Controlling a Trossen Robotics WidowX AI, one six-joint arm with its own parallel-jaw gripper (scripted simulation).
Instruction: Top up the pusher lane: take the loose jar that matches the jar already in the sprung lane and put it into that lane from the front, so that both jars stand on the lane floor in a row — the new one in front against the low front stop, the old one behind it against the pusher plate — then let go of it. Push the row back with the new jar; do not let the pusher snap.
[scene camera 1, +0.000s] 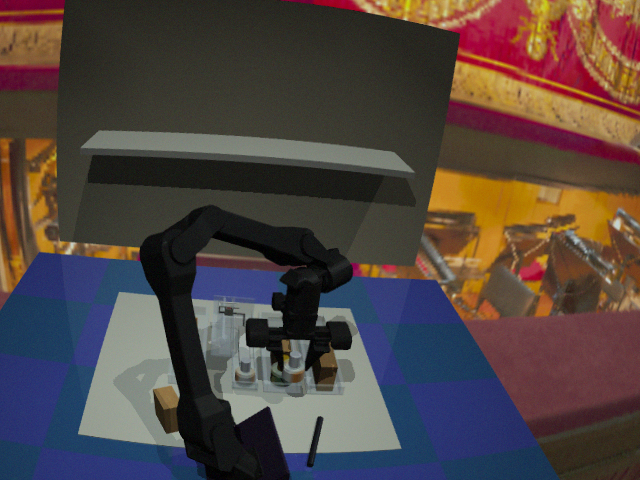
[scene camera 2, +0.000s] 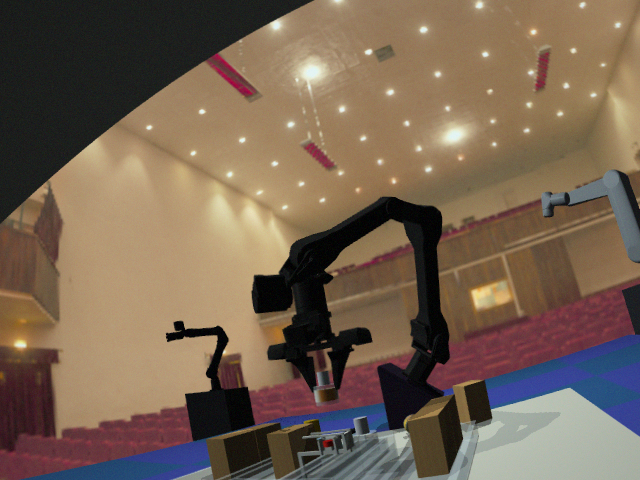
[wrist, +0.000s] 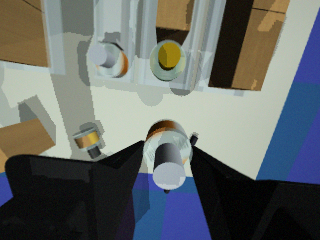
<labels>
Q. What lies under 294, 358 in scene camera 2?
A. My gripper.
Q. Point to my gripper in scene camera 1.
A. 293, 369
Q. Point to a clear jar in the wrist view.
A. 167, 151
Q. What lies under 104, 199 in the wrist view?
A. My gripper.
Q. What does my gripper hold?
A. A clear jar.
</labels>
